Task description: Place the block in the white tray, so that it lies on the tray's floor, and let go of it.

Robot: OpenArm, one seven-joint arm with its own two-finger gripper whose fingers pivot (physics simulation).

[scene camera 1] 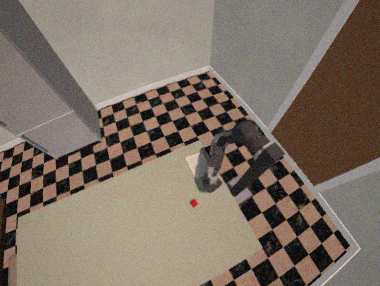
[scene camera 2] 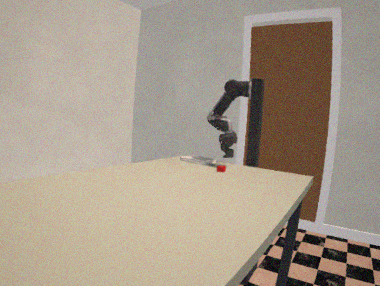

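Note:
The small red block point(scene camera 1: 194, 203) point(scene camera 2: 221, 169) lies on the pale table, apart from the tray and the gripper. The white tray point(scene camera 1: 191, 161) point(scene camera 2: 187, 159) lies near the table's corner on the arm's side; in scene camera 1 the arm hides part of it. My gripper point(scene camera 1: 210, 189) point(scene camera 2: 228, 155) is shut and empty. It points down and hangs above the table, a little to the arm-base side of the block. Its fingertips are small and blurred in both views.
The pale table point(scene camera 1: 115, 225) point(scene camera 2: 125, 210) fills much of both views. The arm's dark upright post point(scene camera 1: 255, 169) point(scene camera 2: 256, 125) stands beyond the table edge, in front of a brown door point(scene camera 1: 345, 100) point(scene camera 2: 292, 100). A grey cabinet point(scene camera 1: 50, 110) stands at the left in scene camera 1.

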